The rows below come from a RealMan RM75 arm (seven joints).
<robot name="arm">
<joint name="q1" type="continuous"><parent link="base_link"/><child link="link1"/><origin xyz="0.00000 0.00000 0.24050"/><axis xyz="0 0 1"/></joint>
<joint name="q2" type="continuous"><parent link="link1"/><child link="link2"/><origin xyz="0.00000 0.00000 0.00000"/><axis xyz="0 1 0"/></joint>
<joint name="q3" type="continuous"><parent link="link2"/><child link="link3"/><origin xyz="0.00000 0.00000 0.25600"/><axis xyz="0 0 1"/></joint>
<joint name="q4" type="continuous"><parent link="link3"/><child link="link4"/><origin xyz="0.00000 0.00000 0.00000"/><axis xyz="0 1 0"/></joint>
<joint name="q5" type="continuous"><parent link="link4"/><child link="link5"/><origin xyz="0.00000 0.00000 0.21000"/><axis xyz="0 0 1"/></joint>
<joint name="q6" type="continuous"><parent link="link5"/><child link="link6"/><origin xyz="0.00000 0.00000 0.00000"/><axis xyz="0 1 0"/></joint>
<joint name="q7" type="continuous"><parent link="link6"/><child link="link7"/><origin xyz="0.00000 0.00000 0.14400"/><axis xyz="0 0 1"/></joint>
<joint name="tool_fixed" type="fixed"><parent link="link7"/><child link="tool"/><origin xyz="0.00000 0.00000 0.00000"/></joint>
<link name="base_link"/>
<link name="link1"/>
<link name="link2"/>
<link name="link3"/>
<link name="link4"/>
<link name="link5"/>
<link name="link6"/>
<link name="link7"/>
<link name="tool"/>
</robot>
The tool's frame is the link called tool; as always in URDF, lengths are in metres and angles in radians. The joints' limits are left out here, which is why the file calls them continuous.
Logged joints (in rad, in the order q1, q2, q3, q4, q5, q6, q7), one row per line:
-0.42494 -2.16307 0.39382 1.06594 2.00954 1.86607 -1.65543
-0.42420 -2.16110 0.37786 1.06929 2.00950 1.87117 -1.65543
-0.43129 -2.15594 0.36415 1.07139 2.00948 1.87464 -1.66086
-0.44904 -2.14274 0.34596 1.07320 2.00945 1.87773 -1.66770
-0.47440 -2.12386 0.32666 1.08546 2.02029 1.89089 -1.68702
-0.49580 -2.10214 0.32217 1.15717 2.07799 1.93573 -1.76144
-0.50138 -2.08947 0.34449 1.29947 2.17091 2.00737 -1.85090
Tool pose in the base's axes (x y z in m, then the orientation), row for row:
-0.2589 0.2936 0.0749 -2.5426 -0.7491 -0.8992
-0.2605 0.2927 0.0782 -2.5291 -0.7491 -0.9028
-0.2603 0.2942 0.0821 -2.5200 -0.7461 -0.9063
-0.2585 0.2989 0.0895 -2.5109 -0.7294 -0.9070
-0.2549 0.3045 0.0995 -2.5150 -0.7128 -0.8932
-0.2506 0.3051 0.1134 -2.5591 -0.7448 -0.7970
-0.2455 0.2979 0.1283 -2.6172 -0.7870 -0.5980
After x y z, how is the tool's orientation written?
As a rotation vector, in radians.
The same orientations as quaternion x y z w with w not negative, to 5 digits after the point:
-0.89510 -0.26371 -0.31655 0.17045
-0.89301 -0.26450 -0.31877 0.17591
-0.89170 -0.26401 -0.32069 0.17981
-0.89145 -0.25896 -0.32201 0.18594
-0.89411 -0.25341 -0.31754 0.18844
-0.90508 -0.26341 -0.28187 0.17888
-0.92171 -0.27716 -0.21060 0.17114

